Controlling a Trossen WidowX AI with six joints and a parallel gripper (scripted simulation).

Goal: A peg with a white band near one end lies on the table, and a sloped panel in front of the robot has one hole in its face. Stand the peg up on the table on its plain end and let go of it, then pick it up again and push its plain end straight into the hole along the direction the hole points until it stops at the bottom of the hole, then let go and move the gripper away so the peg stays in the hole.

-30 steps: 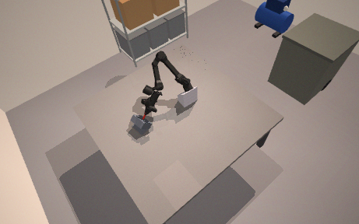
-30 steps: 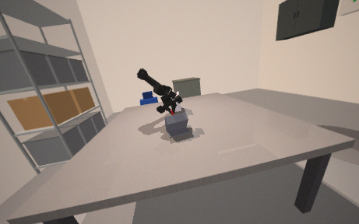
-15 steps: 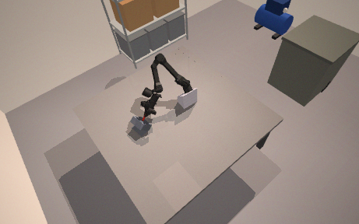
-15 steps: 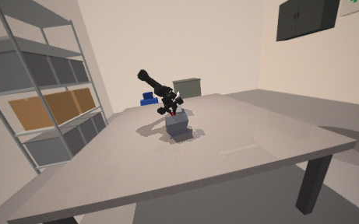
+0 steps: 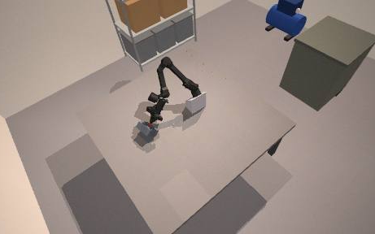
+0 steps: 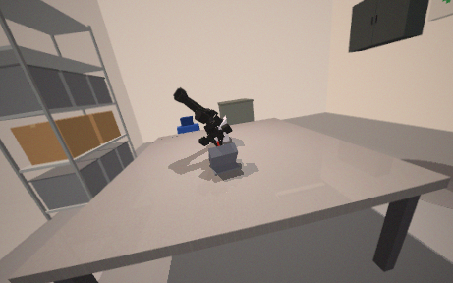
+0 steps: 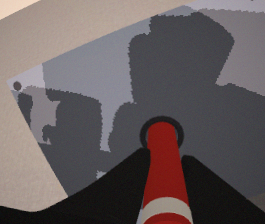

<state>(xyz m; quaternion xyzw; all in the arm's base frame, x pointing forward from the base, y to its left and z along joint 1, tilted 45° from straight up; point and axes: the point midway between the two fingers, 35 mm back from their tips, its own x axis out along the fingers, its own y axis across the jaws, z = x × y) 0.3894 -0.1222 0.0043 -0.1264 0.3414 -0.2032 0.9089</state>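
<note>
The grey sloped panel is 40 mm ahead of my gripper tip and 30 mm below it. Also, from my gripper tip: red peg: 10 mm behind, 10 mm above.
</note>
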